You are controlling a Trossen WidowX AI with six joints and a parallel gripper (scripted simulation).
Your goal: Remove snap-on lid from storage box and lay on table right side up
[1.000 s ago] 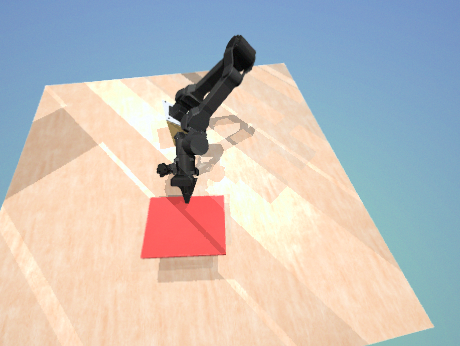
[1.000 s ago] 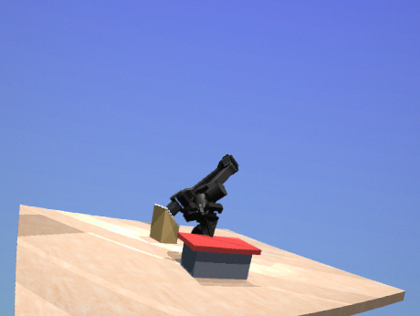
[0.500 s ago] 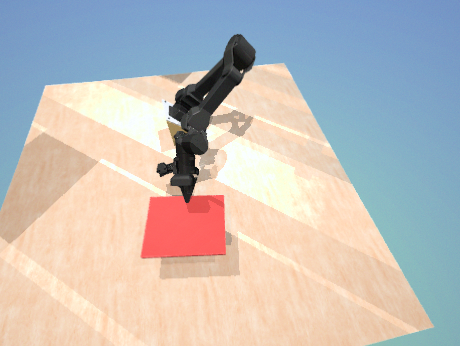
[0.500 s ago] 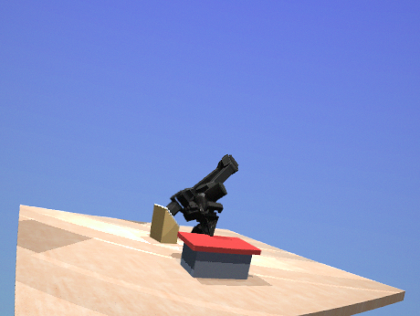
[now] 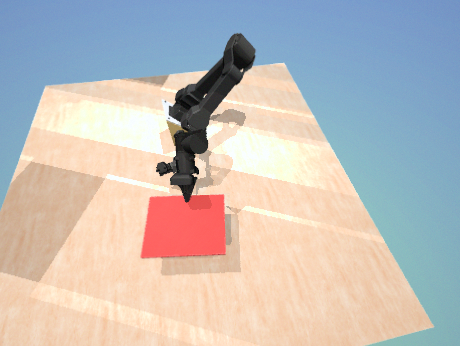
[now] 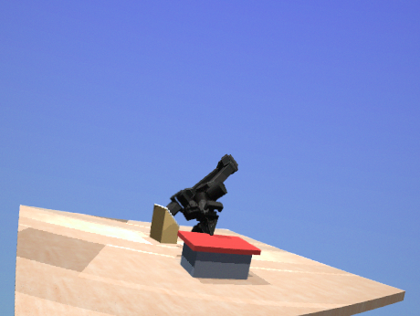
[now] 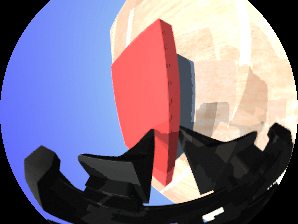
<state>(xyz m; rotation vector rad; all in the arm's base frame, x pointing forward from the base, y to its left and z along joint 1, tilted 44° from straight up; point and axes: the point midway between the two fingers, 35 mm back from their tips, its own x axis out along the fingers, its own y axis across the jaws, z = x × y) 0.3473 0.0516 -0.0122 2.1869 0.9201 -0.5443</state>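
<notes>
Now: gripper tip 80 mm short of the red lid and 10 mm to the left of it. From my gripper tip the other things lie so: blue-grey box: 80 mm ahead, 50 mm below, 10 mm to the right.
</notes>
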